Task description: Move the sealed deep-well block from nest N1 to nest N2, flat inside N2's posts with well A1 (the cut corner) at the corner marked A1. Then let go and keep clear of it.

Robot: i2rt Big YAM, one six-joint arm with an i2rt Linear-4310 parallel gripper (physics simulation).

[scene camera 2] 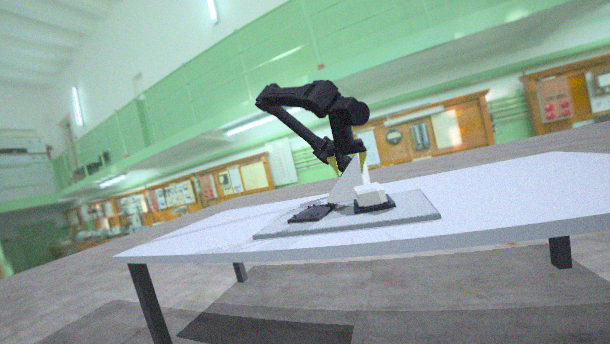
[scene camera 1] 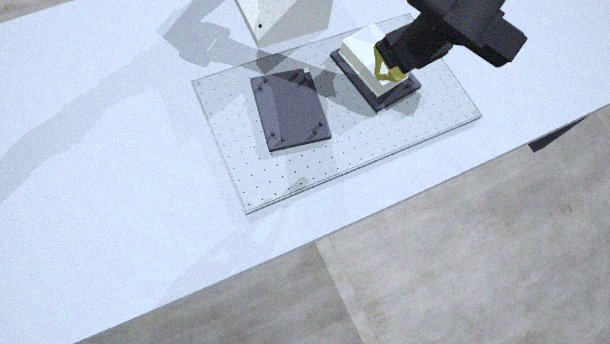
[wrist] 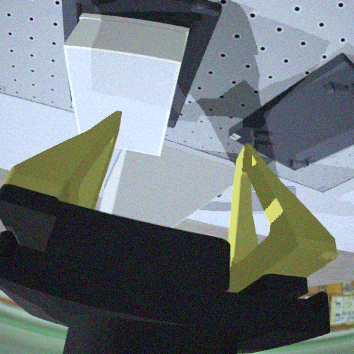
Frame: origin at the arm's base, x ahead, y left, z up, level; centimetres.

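Seen in the pictures: gripper, fingertip midpoint: [scene camera 2: 350, 175] [scene camera 1: 391, 69] [wrist: 181, 134]; arm's base at its link origin: [scene camera 2: 350, 167].
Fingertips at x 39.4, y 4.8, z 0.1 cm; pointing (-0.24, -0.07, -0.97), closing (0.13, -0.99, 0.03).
Observation:
Pixels of each thing's middle, then the offset from my fingertips to it. Level surfaces: height alone.
- white deep-well block at the middle of its body: [wrist: 124, 91] [scene camera 1: 375, 59] [scene camera 2: 369, 193] dy +3.6, dx -7.7, dz -7.9 cm
- dark nest N1 at the middle of its body: [wrist: 128, 64] [scene camera 1: 375, 69] [scene camera 2: 372, 201] dy +4.0, dx -7.0, dz -10.6 cm
- dark nest N2 at the middle of its body: [wrist: 315, 127] [scene camera 1: 289, 106] [scene camera 2: 313, 211] dy -16.4, dx -5.9, dz -10.4 cm
- small pale mark at the middle of its body: [wrist: 234, 136] [scene camera 1: 306, 70] dy -9.6, dx -12.4, dz -10.3 cm
- white table at its surface level: dz -12.7 cm
The white deep-well block [scene camera 1: 357, 50] [scene camera 2: 370, 194] [wrist: 130, 75] sits in the dark nest N1 [scene camera 1: 395, 100] [scene camera 2: 380, 206] [wrist: 202, 40]. Its cut corner cannot be made out. The dark nest N2 [scene camera 1: 295, 112] [scene camera 2: 312, 213] [wrist: 310, 120] holds no block. It has small posts near its corners and a small pale mark [scene camera 1: 306, 71] [wrist: 235, 136] at one corner, too small to read. My gripper [scene camera 1: 384, 75] [scene camera 2: 351, 175] [wrist: 181, 134] is open, with nothing between its yellow fingers. It is above the level of the block. In the wrist view one fingertip overlaps the block's image and the other is to its right.
Both nests stand on a perforated board [scene camera 1: 240, 170] [scene camera 2: 415, 210] [wrist: 30, 55] on the white table [scene camera 1: 125, 225] [scene camera 2: 500, 190]. A pale wedge-shaped stand [scene camera 1: 290, 20] [scene camera 2: 347, 182] [wrist: 165, 180] rises beside the board, close to the nests. The table's edge runs past the board's long side.

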